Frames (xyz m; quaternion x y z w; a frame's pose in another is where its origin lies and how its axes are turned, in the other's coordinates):
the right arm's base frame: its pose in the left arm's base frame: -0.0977 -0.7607 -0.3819 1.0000 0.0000 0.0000 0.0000
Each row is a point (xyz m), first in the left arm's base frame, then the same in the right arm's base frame.
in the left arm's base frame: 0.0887 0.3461 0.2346
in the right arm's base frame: 0.1864 -1.1068 -0.6165
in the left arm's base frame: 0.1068 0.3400 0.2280
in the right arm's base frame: 0.2045 -1.1007 -0.6099
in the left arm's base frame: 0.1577 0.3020 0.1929
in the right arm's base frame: 0.2554 -1.0627 -0.5748
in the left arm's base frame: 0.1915 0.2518 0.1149
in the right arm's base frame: 0.2892 -1.0125 -0.4968
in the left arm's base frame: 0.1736 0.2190 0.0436
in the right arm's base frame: 0.2713 -0.9797 -0.4255
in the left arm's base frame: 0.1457 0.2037 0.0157
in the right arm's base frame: 0.2434 -0.9644 -0.3976
